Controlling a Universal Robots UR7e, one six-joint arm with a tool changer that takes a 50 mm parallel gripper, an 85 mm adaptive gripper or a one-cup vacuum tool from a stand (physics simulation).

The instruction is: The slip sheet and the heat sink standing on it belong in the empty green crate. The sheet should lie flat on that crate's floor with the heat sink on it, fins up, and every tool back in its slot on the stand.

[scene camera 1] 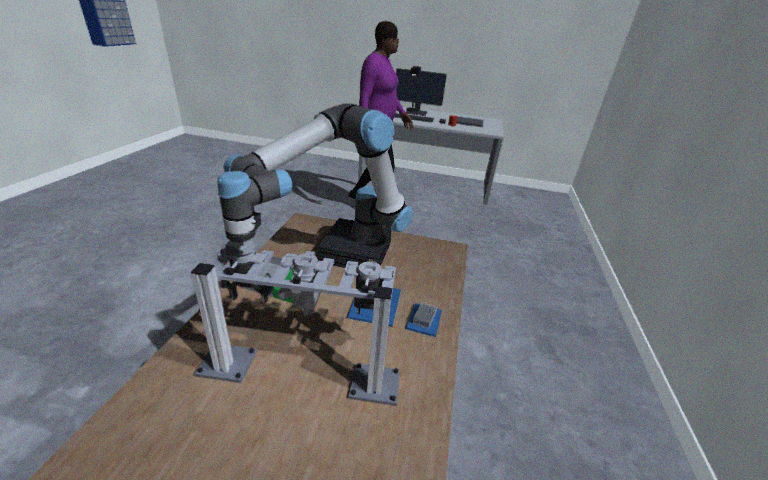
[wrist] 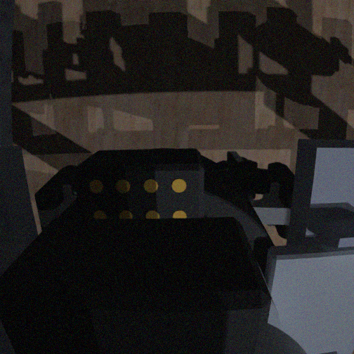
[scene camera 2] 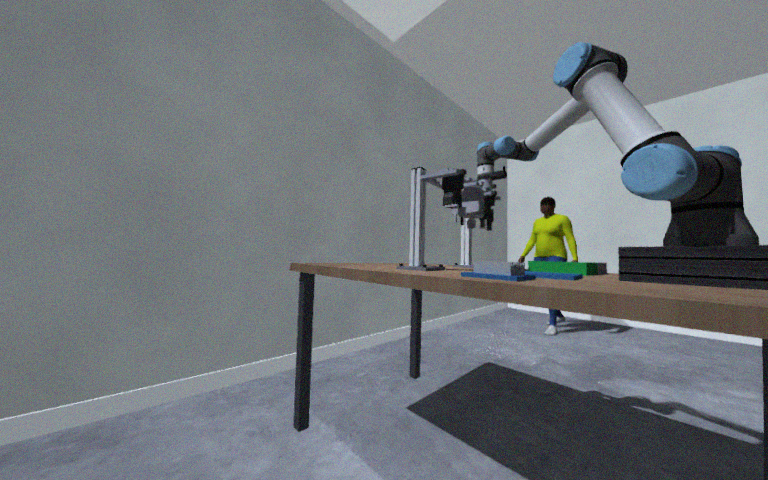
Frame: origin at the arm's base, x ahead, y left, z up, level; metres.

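Seen in the pictures: arm's base, origin of its link: [scene camera 1: 367,235] [scene camera 2: 707,247].
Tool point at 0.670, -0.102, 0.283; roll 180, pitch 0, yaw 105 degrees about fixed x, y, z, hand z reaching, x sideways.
Observation:
Pixels of each thing's middle, then the offset from my tool point to it, as dx, dy, dz. "spot": a spot on its surface instead.
- grey heat sink, middle of its body: [scene camera 2: 498,267] [scene camera 1: 425,314] -0.347, +0.477, -0.347
- blue slip sheet, middle of its body: [scene camera 2: 497,275] [scene camera 1: 424,319] -0.346, +0.477, -0.367
- green crate, middle of its body: [scene camera 1: 285,279] [scene camera 2: 568,267] -0.306, -0.092, -0.350
- tool, middle of its body: [scene camera 1: 303,285] [scene camera 2: 472,205] -0.046, +0.160, -0.104
- grey container edge, a spot on its surface: [scene camera 2: 602,268] spot: -0.396, -0.166, -0.350
A grey heat sink [scene camera 1: 424,314] [scene camera 2: 491,268] stands fins up on the blue slip sheet [scene camera 1: 421,330] [scene camera 2: 474,275]. The green crate [scene camera 1: 281,293] [scene camera 2: 560,267] is largely hidden behind the tool stand [scene camera 1: 212,322] [scene camera 2: 417,220] in scene camera 1; its inside cannot be seen. The arm's wrist is over the stand's left slot in scene camera 1. The gripper [scene camera 1: 249,293] [scene camera 2: 487,224] there hangs below the rail, its dark fingers seeming apart and empty. Gold contacts show below the wrist in the wrist view; full coupling cannot be confirmed. Its fingertips do not show in the wrist view.
A tool [scene camera 1: 305,264] [scene camera 2: 471,198] hangs in the middle slot and another [scene camera 1: 368,277] [scene camera 2: 452,189] in the right slot. A larger blue flat piece [scene camera 1: 391,310] [scene camera 2: 557,276] lies beside the slip sheet. A grey container edge [scene camera 2: 602,268] shows by the crate. People stand beyond the table.

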